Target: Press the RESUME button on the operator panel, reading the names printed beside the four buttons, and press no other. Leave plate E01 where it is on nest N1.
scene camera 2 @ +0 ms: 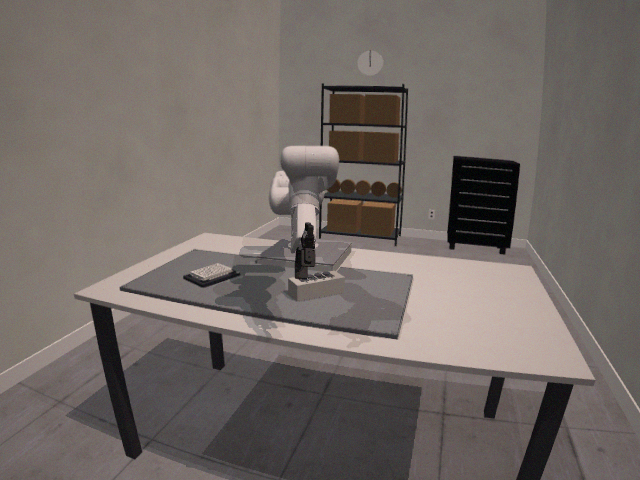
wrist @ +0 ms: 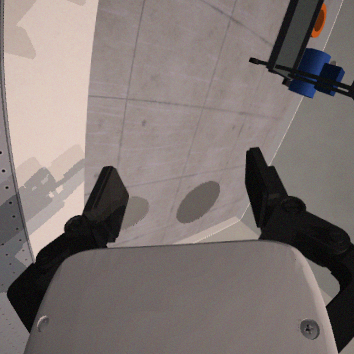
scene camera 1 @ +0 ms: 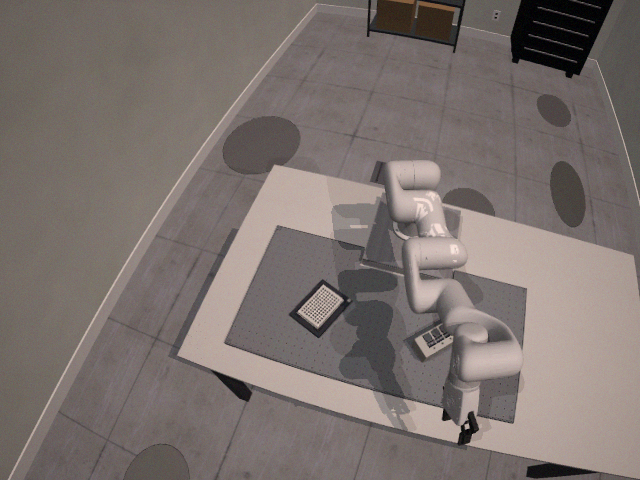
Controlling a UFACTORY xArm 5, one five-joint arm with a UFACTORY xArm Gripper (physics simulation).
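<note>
Scene camera 2: the gripper [scene camera 2: 304, 272]. Scene camera 1: plate E01 [scene camera 1: 324, 302], operator panel [scene camera 1: 425, 350], the gripper [scene camera 1: 455, 431]. Wrist view: the gripper [wrist: 180, 173]. Plate E01 out of frame in the wrist view.
</note>
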